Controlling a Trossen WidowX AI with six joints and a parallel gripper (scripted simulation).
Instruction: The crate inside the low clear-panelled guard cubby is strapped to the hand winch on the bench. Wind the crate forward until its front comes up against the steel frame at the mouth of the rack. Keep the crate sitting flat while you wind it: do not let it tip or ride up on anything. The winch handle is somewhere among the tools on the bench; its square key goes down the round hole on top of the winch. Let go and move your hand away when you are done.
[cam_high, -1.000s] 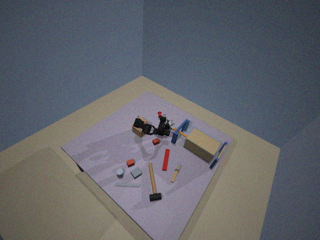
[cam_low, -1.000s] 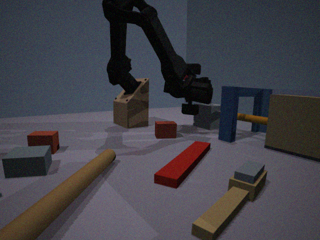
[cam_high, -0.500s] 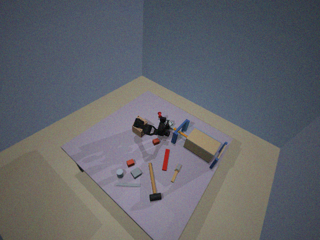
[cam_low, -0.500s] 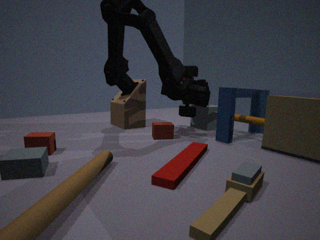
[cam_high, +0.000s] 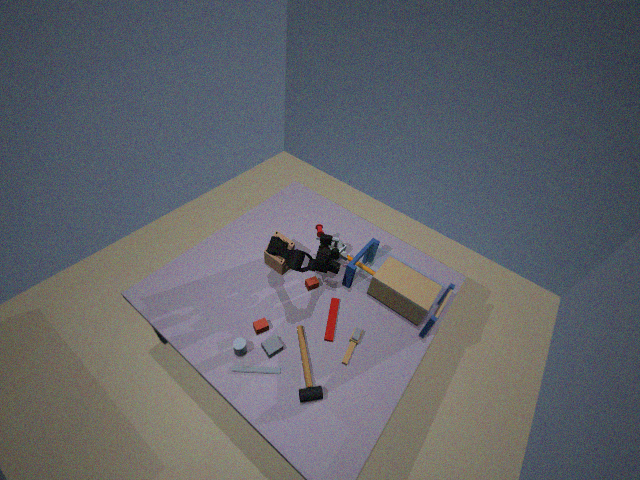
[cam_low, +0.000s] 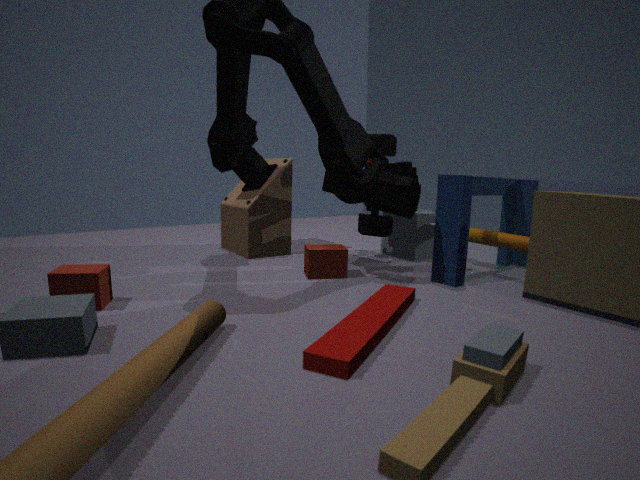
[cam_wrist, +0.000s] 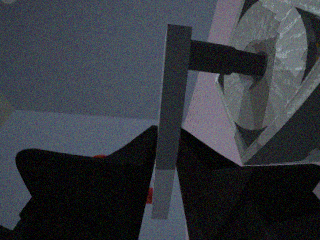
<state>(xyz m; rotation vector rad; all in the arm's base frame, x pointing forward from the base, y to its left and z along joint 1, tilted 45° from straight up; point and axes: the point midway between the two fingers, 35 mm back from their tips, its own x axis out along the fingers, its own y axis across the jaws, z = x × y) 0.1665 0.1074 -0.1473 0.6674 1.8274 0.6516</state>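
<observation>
Right now the winch handle is 10 mm to the right of my gripper tip, 10 mm behind it and 10 mm above it. From my gripper tip the other things lie so: red knob 40 mm behind, 40 mm above, 30 mm to the right; then blue front frame 210 mm ahead, 30 mm below; then grey winch 110 mm below, 30 mm ahead, 10 mm to the left.
</observation>
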